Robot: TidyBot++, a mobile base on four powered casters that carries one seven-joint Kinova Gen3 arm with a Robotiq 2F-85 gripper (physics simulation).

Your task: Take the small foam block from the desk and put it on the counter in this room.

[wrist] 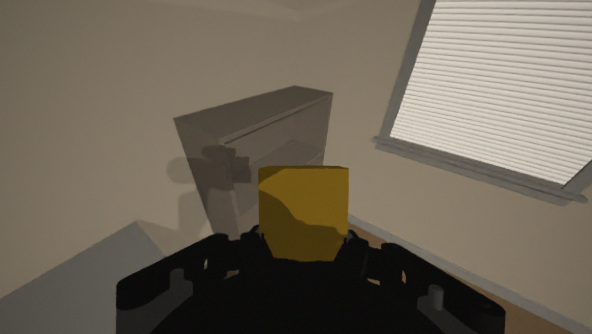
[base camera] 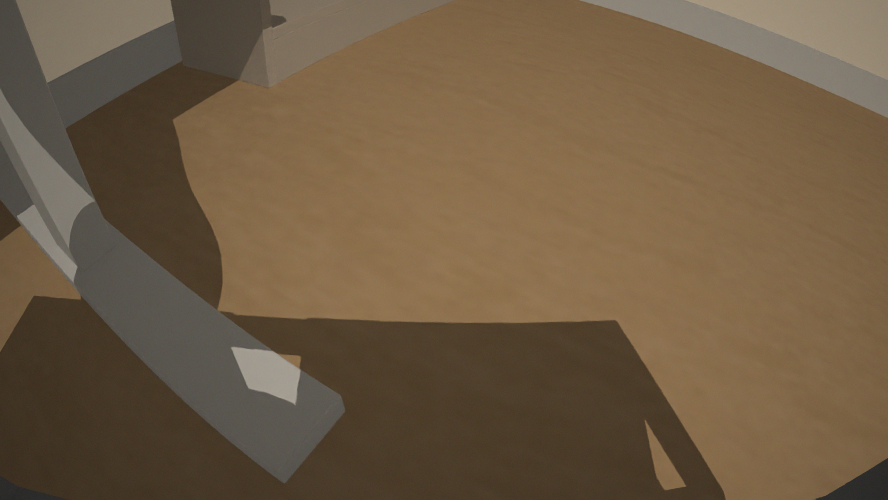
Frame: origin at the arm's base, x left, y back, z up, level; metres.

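Where they show: gripper, fingertip midpoint: (wrist: 303, 232).
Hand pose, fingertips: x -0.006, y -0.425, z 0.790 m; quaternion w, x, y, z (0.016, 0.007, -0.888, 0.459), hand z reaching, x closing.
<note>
After its pixels a point has its place.
A yellow foam block (wrist: 303, 205) {x -0.003, y -0.412, z 0.838 m} is held upright between the fingers of my gripper (wrist: 303, 232) {x -0.006, y -0.425, z 0.790 m} in the wrist view. The gripper is shut on it, with a black finger at each side. The lower end of the block is hidden by the gripper's body. A grey flat top (wrist: 100, 265) {x 0.612, y -0.576, z 0.323 m}, which looks like the desk, shows at the lower left of the wrist view, beyond the left finger. The gripper does not show in the base camera view. I cannot make out a counter for certain in either view.
A brown-grey shelf unit (wrist: 260, 111) {x 0.187, y -1.097, z 0.663 m} stands in the room corner; its base (base camera: 217, 37) {x 0.370, y -0.895, z -0.319 m} shows at the upper left of the base view. A grey desk leg and foot (base camera: 167, 329) cross the left side close by. A window with blinds (wrist: 500, 90) {x -0.837, y -1.201, z 0.789 m} is at the right.
</note>
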